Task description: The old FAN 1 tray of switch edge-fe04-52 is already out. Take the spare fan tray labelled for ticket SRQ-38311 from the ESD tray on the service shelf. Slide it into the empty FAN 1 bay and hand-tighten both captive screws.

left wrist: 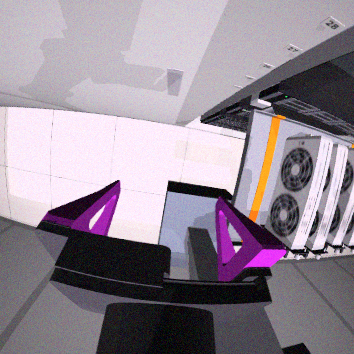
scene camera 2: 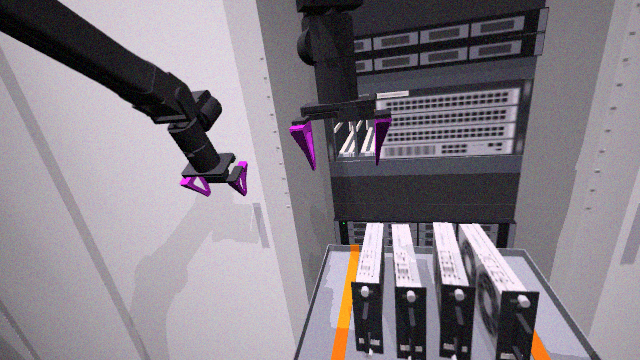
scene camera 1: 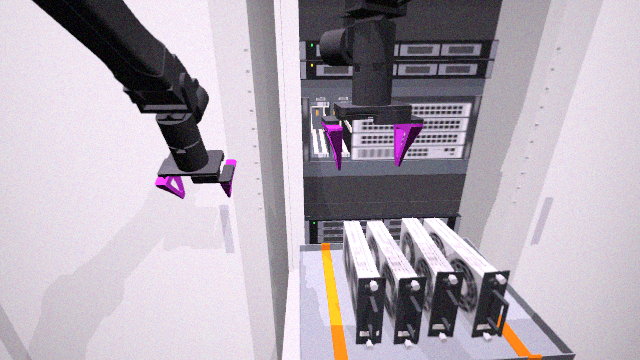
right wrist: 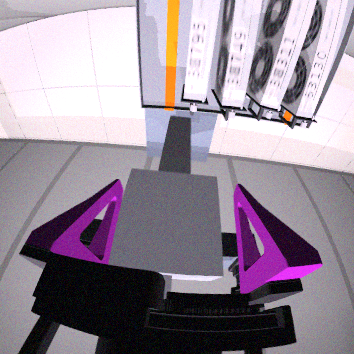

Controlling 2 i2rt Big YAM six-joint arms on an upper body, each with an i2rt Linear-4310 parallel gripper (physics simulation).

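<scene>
Four fan trays stand upright side by side in the grey ESD tray [scene camera 1: 312, 295] [scene camera 2: 320, 300] [left wrist: 257, 150] [right wrist: 152, 65], with black faces and white screws towards the camera. The third from the left [scene camera 1: 427, 247] [scene camera 2: 450, 255] [right wrist: 284, 60] has a blurred label that seems to read 38311. The switch [scene camera 1: 435, 125] [scene camera 2: 450, 120] has open narrow bays [scene camera 2: 347, 140] at its left; their labels are unreadable. My right gripper [scene camera 1: 369, 166] [scene camera 2: 346, 166] [right wrist: 176, 186] is open and empty, in front of the switch. My left gripper [scene camera 1: 206, 196] [scene camera 2: 227, 195] [left wrist: 169, 192] is open and empty, left of the rack.
Two rack units [scene camera 1: 457, 59] [scene camera 2: 447, 44] sit above the switch, and a black panel [scene camera 1: 380, 192] [scene camera 2: 425, 192] lies below it. A light cabinet side [scene camera 1: 260, 125] [scene camera 2: 292, 150] stands between my left gripper and the rack. Orange strips [scene camera 1: 331, 300] [left wrist: 265, 170] [right wrist: 171, 50] mark the ESD tray.
</scene>
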